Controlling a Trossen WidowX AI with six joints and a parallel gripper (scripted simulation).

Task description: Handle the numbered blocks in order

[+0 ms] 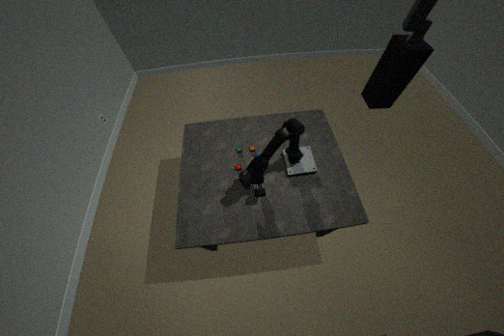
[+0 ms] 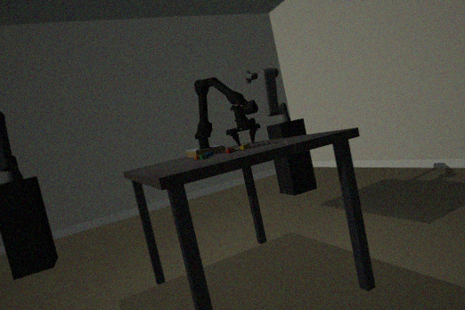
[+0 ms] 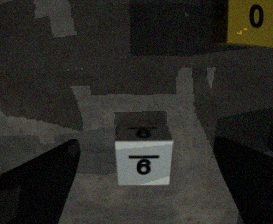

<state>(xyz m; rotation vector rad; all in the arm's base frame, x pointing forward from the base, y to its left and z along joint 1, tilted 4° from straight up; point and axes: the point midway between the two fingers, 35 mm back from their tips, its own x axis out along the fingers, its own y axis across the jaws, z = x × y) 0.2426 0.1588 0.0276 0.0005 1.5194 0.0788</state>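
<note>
Now: gripper tip 1 cm past the white block. From my gripper tip the other things lie so: red block: 15 cm to the right, 11 cm ahead; yellow block: 8 cm ahead, 5 cm to the right; grey block: 11 cm to the right, 1 cm ahead.
</note>
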